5 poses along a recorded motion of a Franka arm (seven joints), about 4.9 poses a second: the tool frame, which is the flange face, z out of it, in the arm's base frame.
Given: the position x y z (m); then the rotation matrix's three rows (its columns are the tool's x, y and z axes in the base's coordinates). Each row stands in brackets.
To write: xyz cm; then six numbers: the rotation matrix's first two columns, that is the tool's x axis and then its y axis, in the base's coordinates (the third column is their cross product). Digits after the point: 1 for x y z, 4 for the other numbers.
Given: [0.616, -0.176, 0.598], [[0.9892, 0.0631, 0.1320], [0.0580, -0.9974, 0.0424], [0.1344, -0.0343, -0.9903]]
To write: 61.6, -17.6, 59.8, 0.9892, 0.0580, 0.1344, 0.0631, -0.9974, -0.0343
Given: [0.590, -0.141, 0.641], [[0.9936, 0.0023, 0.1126], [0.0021, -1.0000, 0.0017], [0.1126, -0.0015, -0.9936]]
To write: 59.0, -14.1, 64.1, 0.9936, 0.0021, 0.1126, 0.0023, -1.0000, -0.0015
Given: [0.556, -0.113, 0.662], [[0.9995, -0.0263, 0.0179], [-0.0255, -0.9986, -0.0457], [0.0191, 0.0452, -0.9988]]
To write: 55.6, -11.3, 66.2, 0.9995, -0.0255, 0.0191, -0.0263, -0.9986, 0.0452
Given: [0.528, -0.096, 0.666], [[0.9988, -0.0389, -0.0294], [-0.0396, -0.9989, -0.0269], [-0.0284, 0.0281, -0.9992]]
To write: 52.8, -9.6, 66.6, 0.9988, -0.0396, -0.0284, -0.0389, -0.9989, 0.0281
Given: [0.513, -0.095, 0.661], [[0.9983, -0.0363, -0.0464], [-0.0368, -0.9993, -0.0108], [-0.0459, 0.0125, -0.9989]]
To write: 51.3, -9.5, 66.1, 0.9983, -0.0368, -0.0459, -0.0363, -0.9993, 0.0125
